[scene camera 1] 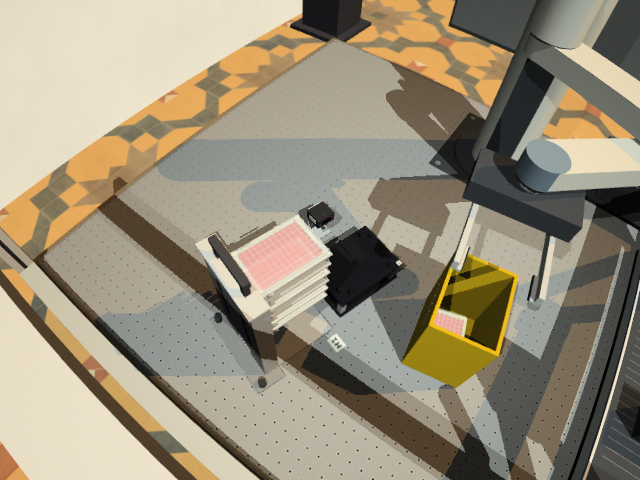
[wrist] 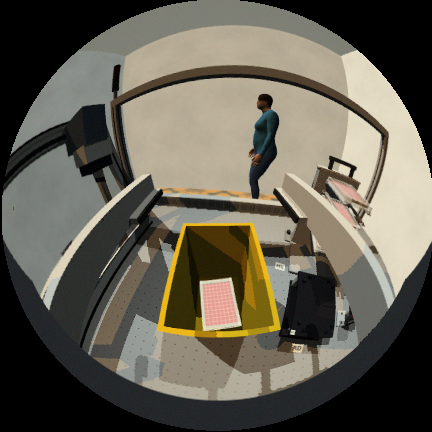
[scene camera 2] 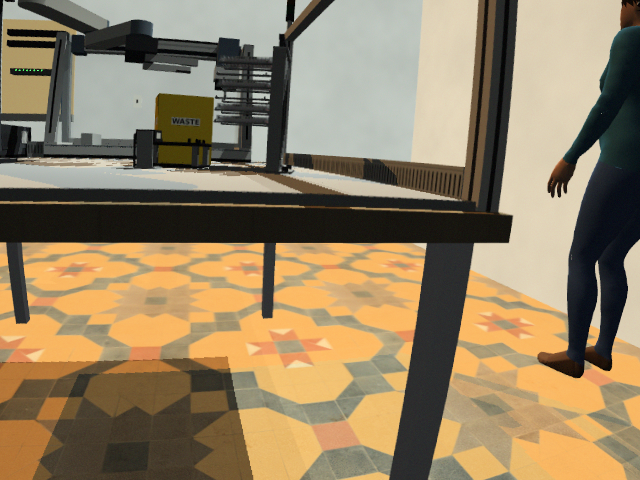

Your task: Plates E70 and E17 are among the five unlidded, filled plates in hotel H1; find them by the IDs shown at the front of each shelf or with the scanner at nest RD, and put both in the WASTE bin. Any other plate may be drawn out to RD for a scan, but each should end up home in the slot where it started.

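Places are measured from the arm's base along level axes (x ahead, y left, z up), in centimetres.
Pixels of known places: gripper, fingertip midpoint: (scene camera 1: 496,283) (wrist: 217,180) (scene camera 2: 194,66).
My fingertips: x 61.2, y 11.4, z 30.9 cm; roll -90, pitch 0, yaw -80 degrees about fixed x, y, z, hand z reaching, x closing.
Behind a point stands the place of what it marks.
The yellow WASTE bin (scene camera 1: 439,361) {x 66.7, y 11.9, z 10.1 cm} (scene camera 2: 183,145) (wrist: 218,334) {x 51.1, y 9.7, z 21.3 cm} stands open at the top. One pink-filled, unlidded plate (scene camera 1: 448,323) {x 55.3, y 10.3, z 3.2 cm} (wrist: 220,304) {x 58.3, y 10.4, z 2.8 cm} lies inside it; its ID cannot be read. My gripper (scene camera 1: 497,283) {x 61.2, y 11.4, z 30.9 cm} (wrist: 217,180) {x 61.2, y 11.4, z 30.9 cm} is open and empty above the bin, its fingers wide apart. Hotel H1 (scene camera 1: 266,335) {x 83.7, y -12.6, z 20.5 cm} (scene camera 2: 277,103) {x 80.4, y -26.2, z 17.0 cm} holds a stack of plates. Its top plate (scene camera 1: 281,253) {x 74.5, y -16.8, z 28.0 cm} (wrist: 347,190) {x 73.6, y -15.9, z 27.9 cm} is pink and unlidded; the lower ones show mostly as edges. No shelf IDs are legible. Nest RD (scene camera 1: 361,268) {x 57.7, y -10.4, z 7.3 cm} (wrist: 312,305) {x 57.1, y -10.7, z 7.3 cm} is black and bears no plate.
The small black scanner (scene camera 1: 321,213) {x 52.9, y -24.3, z 9.6 cm} stands beside nest RD, behind the hotel's plates in scene camera 1. The H1 label (scene camera 1: 336,342) {x 71.7, y -6.2, z 1.3 cm} (wrist: 280,266) {x 71.6, y -6.5, z 1.3 cm} lies between hotel and bin. The arm's column (scene camera 1: 516,103) {x 7.7, y -1.4, z 25.0 cm} rises behind the bin. A person (scene camera 2: 594,155) (wrist: 265,135) stands outside the enclosure.
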